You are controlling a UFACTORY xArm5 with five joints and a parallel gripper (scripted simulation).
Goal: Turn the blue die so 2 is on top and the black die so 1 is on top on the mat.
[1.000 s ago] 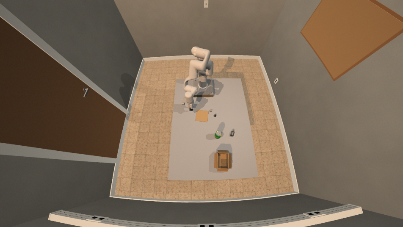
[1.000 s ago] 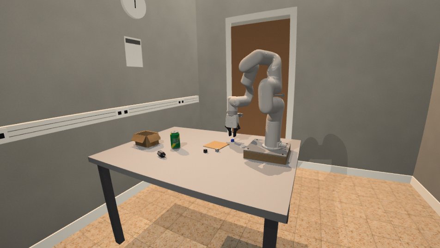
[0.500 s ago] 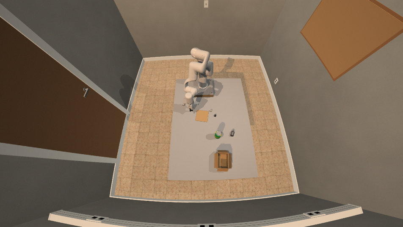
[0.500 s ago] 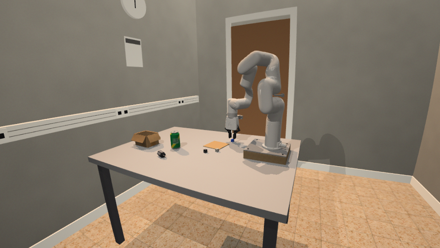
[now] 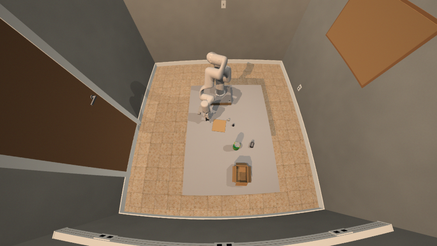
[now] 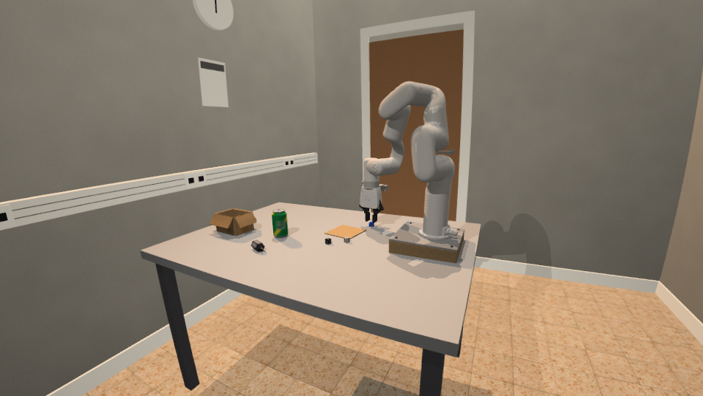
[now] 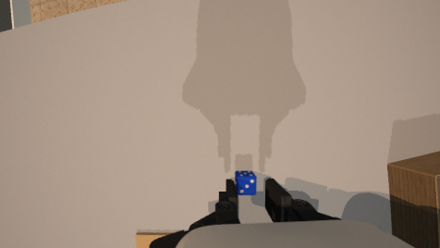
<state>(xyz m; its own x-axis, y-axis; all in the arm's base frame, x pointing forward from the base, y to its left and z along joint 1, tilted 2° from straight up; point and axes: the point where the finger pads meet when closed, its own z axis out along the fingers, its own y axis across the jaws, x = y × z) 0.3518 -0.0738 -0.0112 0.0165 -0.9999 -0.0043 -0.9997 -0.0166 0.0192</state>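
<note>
The blue die lies 4 cm below my hand. Also, from my hand: white die 3 cm behind, 23 cm to the left, 4 cm below; then mat 5 cm ahead, 13 cm to the left, 4 cm below; then black die 3 cm ahead, 28 cm to the left, 4 cm below.
</note>
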